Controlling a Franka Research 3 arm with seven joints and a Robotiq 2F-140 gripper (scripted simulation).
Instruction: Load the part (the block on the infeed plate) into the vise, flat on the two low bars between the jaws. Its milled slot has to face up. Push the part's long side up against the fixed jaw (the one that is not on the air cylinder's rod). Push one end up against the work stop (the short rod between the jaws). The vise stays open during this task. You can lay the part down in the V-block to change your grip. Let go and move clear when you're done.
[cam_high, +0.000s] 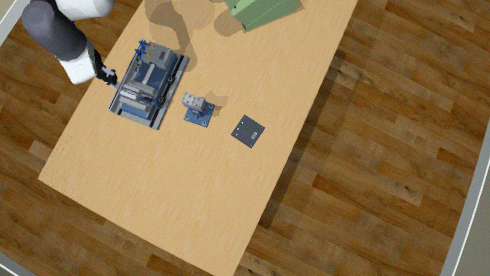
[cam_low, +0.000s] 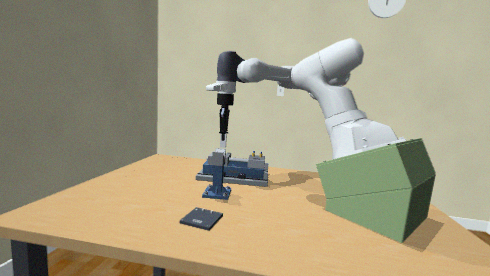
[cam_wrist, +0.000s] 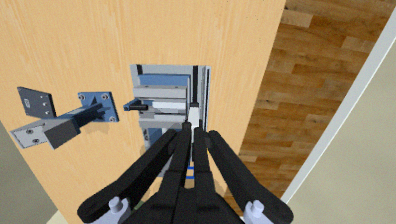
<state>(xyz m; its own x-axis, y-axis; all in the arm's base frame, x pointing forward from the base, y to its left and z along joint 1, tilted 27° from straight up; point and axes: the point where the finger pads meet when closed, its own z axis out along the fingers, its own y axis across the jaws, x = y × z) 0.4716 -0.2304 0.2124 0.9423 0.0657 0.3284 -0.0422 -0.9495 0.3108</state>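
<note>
The grey part lies 50 mm to the left of my hand and 50 mm below it. Round my hand: vise: 70 mm behind, 70 mm to the left, 110 mm below; then dark work stop rod: 10 mm ahead, 110 mm to the left, 60 mm below; then grey air cylinder: 160 mm behind, 70 mm to the left, 70 mm below.
</note>
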